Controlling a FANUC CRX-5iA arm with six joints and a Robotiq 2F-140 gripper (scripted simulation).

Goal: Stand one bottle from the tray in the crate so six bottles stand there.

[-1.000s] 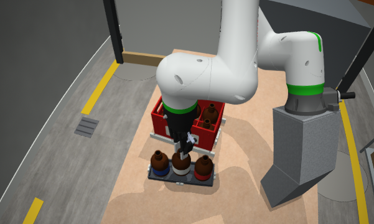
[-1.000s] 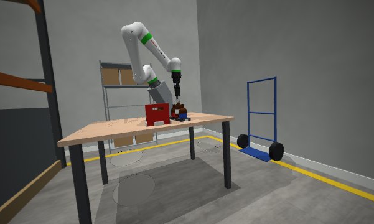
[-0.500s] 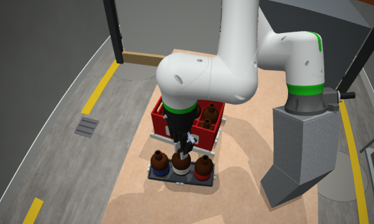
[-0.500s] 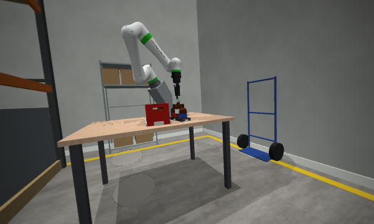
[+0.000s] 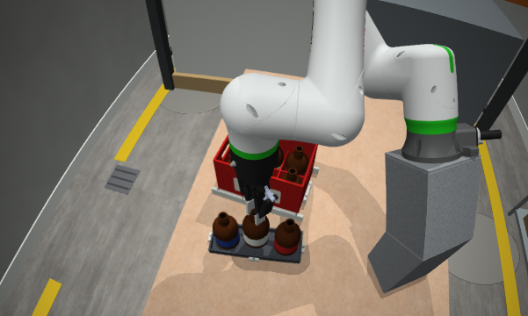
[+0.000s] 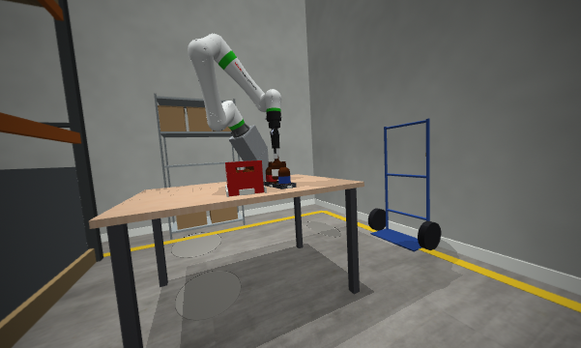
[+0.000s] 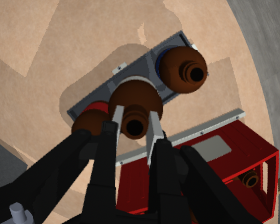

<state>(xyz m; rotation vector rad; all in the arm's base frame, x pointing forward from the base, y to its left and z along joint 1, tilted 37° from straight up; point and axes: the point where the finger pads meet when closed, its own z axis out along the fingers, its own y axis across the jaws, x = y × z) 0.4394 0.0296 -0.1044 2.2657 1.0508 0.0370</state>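
The white-banded bottle lies 9 cm below my hand. Round my hand: red-labelled bottle (13 cm below, 9 cm behind); tray (20 cm below); crate (23 cm to the right, 13 cm below).
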